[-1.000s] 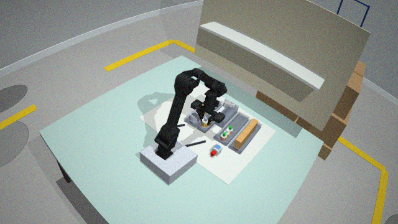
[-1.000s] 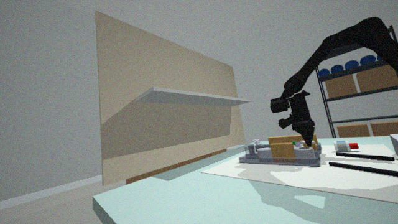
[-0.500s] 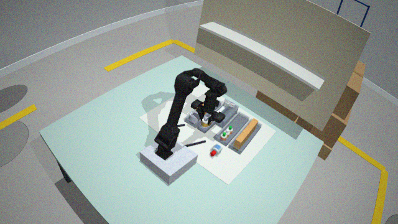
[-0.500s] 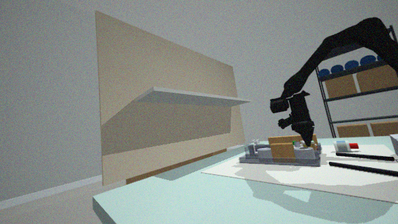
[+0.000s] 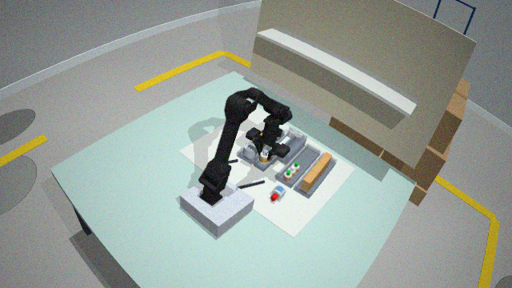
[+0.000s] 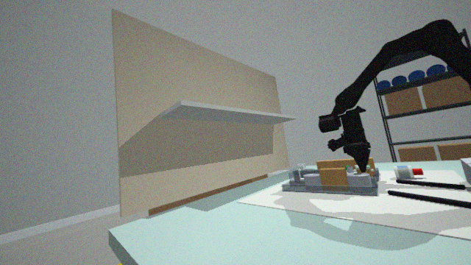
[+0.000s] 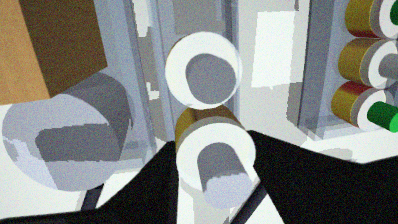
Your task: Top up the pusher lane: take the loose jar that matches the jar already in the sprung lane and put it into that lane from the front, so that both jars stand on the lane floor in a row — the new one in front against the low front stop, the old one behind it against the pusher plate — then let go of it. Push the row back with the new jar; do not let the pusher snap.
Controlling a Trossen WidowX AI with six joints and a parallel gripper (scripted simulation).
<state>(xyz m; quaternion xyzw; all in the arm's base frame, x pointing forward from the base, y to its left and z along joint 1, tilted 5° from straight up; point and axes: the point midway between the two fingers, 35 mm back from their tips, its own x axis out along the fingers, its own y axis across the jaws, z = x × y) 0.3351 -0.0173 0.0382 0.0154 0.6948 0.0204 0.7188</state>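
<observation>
My gripper tip is now 15 cm short of the pusher plate and 3 cm to the left of it. From my gripper tip the other things lie so: shelf: 50 cm ahead, 5 cm to the right, 32 cm above.
</observation>
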